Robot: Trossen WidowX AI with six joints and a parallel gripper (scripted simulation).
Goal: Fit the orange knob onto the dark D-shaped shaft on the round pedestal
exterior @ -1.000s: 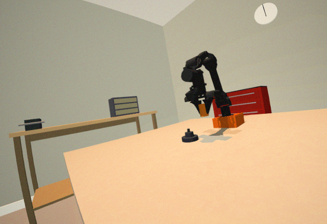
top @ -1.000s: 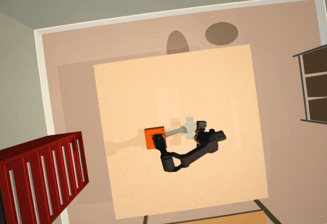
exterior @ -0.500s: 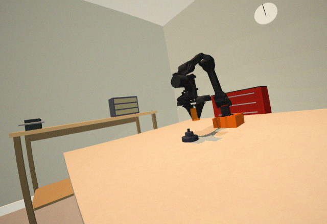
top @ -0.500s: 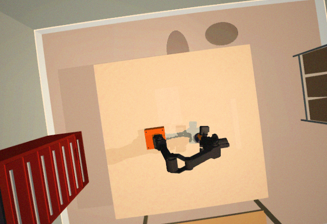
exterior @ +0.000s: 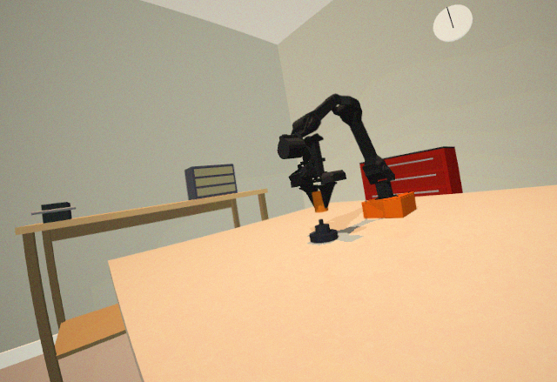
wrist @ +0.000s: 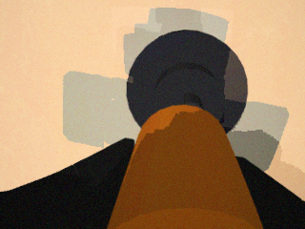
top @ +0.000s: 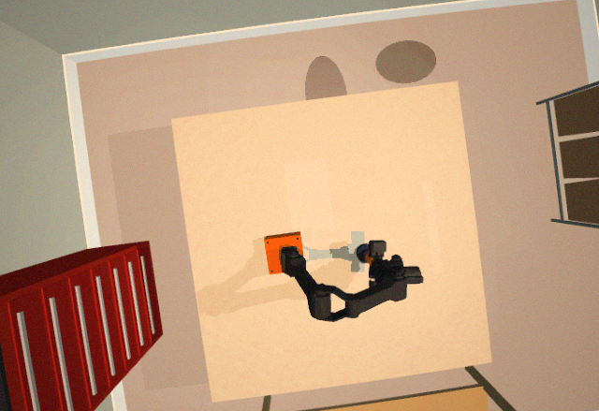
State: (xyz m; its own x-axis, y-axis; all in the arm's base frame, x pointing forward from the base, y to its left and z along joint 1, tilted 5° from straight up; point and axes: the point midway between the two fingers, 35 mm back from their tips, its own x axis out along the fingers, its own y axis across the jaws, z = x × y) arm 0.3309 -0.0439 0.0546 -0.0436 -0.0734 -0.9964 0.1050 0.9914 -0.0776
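Right now the dark round pedestal is 6 cm below my gripper tip. The rest, counted from my gripper tip: orange knob: 2 cm above.
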